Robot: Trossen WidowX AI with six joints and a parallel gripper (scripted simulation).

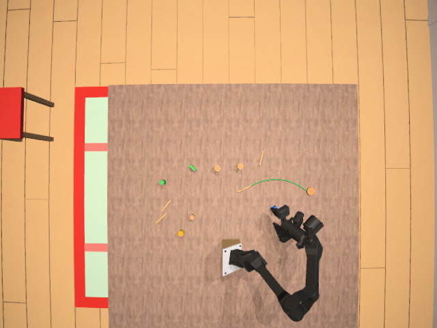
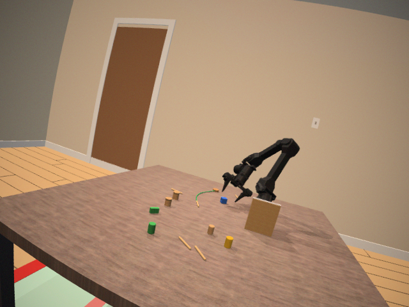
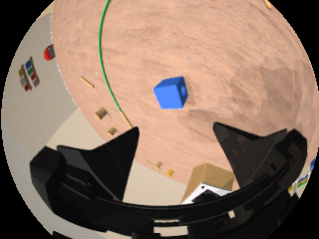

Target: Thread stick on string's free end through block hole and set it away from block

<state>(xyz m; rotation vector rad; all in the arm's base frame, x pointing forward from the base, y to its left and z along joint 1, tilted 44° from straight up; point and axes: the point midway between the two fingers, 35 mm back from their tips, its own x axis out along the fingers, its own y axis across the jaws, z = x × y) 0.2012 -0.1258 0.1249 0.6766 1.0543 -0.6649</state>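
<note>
Now: gripper tip 30 mm short of the blue block, 30 mm above it and 10 mm to the left of it. The rest, counted from my gripper tip: yellow peg: 430 mm to the left, 160 mm behind, 30 mm below; round wooden button: 190 mm to the right, 140 mm ahead, 40 mm below; thin wooden stick: 140 mm to the left, 110 mm ahead, 40 mm below.
</note>
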